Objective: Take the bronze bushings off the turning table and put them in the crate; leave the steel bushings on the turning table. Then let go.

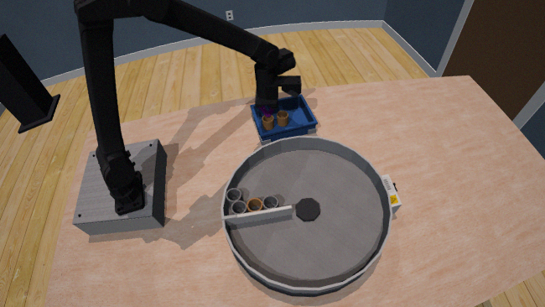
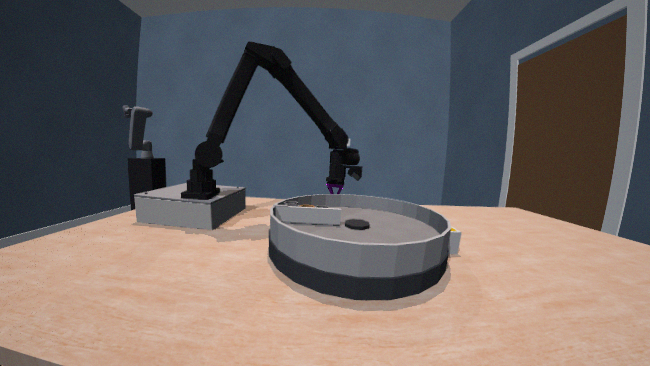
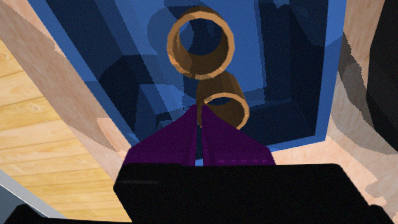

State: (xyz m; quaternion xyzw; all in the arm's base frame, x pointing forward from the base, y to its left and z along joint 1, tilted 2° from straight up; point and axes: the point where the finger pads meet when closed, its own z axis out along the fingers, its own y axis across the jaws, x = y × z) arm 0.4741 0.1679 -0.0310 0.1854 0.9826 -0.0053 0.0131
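Right now my hand is 5 cm short of the blue crate, 2 cm to the left of it and 2 cm above it. Round my hand: turning table (37 cm to the right, 3 cm behind, 1 cm above).
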